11 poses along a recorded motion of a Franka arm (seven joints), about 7 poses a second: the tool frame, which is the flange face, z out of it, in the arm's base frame.
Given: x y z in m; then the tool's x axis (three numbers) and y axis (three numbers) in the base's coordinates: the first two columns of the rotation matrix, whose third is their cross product.
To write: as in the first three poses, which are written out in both.
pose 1, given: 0.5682 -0.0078 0.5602 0.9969 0.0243 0.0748 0.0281 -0.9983 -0.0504
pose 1, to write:
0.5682 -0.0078 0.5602
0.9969 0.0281 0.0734
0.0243 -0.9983 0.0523
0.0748 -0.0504 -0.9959

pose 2, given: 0.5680 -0.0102 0.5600 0.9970 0.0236 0.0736 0.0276 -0.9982 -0.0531
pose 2, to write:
0.5680 -0.0102 0.5600
0.9970 0.0276 0.0722
0.0236 -0.9982 0.0550
0.0736 -0.0531 -0.9959

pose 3, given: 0.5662 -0.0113 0.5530 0.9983 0.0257 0.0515 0.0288 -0.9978 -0.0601
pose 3, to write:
0.5662 -0.0113 0.5530
0.9983 0.0288 0.0498
0.0257 -0.9978 0.0615
0.0515 -0.0601 -0.9968

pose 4, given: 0.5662 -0.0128 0.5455 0.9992 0.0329 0.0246 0.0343 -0.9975 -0.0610
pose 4, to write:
0.5662 -0.0128 0.5455
0.9992 0.0343 0.0225
0.0329 -0.9975 0.0618
0.0246 -0.0610 -0.9978

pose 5, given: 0.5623 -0.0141 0.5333 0.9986 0.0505 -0.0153 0.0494 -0.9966 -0.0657
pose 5, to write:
0.5623 -0.0141 0.5333
0.9986 0.0494 -0.0186
0.0505 -0.9966 0.0649
-0.0153 -0.0657 -0.9977

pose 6, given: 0.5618 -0.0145 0.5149 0.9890 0.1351 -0.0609 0.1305 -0.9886 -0.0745
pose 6, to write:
0.5618 -0.0145 0.5149
0.9890 0.1305 -0.0703
0.1351 -0.9886 0.0657
-0.0609 -0.0745 -0.9954

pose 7, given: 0.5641 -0.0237 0.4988 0.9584 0.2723 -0.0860 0.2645 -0.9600 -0.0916
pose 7, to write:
0.5641 -0.0237 0.4988
0.9584 0.2645 -0.1075
0.2723 -0.9600 0.0650
-0.0860 -0.0916 -0.9921

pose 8, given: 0.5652 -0.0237 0.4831 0.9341 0.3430 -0.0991 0.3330 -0.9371 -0.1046
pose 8, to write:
0.5652 -0.0237 0.4831
0.9341 0.3330 -0.1287
0.3430 -0.9371 0.0647
-0.0991 -0.1046 -0.9896

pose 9, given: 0.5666 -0.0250 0.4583 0.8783 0.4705 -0.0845 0.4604 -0.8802 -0.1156
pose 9, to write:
0.5666 -0.0250 0.4583
0.8783 0.4604 -0.1288
0.4705 -0.8802 0.0626
-0.0845 -0.1156 -0.9897

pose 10, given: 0.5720 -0.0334 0.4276 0.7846 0.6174 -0.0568 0.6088 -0.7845 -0.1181
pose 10, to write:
0.5720 -0.0334 0.4276
0.7846 0.6088 -0.1175
0.6174 -0.7845 0.0581
-0.0568 -0.1181 -0.9914

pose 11, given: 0.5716 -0.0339 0.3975 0.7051 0.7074 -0.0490 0.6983 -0.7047 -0.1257
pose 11, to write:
0.5716 -0.0339 0.3975
0.7051 0.6983 -0.1235
0.7074 -0.7047 0.0544
-0.0490 -0.1257 -0.9909

